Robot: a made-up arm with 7 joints.
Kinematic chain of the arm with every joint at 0, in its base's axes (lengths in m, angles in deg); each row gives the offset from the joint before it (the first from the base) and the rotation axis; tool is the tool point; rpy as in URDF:
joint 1: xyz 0 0 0.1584 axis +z
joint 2: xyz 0 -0.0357 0.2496 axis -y
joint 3: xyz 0 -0.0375 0.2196 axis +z
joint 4: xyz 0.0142 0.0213 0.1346 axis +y
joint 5: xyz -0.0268 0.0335 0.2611 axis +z
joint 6: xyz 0 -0.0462 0.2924 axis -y
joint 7: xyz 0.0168 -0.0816 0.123 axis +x
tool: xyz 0 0 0 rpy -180 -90 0
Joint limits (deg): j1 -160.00..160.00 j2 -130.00..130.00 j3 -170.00..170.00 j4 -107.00..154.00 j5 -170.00..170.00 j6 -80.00..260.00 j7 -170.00..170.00
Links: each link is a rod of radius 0.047 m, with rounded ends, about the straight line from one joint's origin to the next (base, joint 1, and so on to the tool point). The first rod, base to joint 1, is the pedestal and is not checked.
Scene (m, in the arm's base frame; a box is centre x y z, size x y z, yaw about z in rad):
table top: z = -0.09
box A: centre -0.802 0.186 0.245 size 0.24 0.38 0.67 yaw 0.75
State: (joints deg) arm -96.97 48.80 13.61 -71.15 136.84 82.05 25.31
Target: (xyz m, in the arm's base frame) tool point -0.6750 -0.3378 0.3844
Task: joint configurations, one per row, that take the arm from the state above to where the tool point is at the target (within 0.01 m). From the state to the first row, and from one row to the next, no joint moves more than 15 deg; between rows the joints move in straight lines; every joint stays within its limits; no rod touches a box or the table.
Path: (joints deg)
1: -85.37 35.55 20.24 -75.14 141.38 80.06 27.36
2: -73.76 22.31 26.88 -79.13 145.92 78.08 29.41
3: -62.16 9.06 33.51 -83.12 150.47 76.09 31.46
4: -50.55 -4.18 40.15 -87.11 155.01 74.11 33.51
5: -38.95 -17.43 46.78 -91.10 159.55 72.12 35.56
6: -27.34 -30.68 53.41 -95.09 164.09 70.14 37.61
7: -26.59 -17.16 54.35 -96.36 157.26 71.39 35.56
8: -25.84 -3.64 55.30 -97.63 150.42 72.65 33.51
9: -25.08 9.88 56.24 -98.89 143.59 73.90 31.46
10: -24.33 23.39 57.18 -100.16 136.76 75.15 29.41
11: -23.58 36.91 58.12 -101.43 129.92 76.41 27.36
12: -22.83 50.43 59.06 -102.70 123.09 77.66 25.31

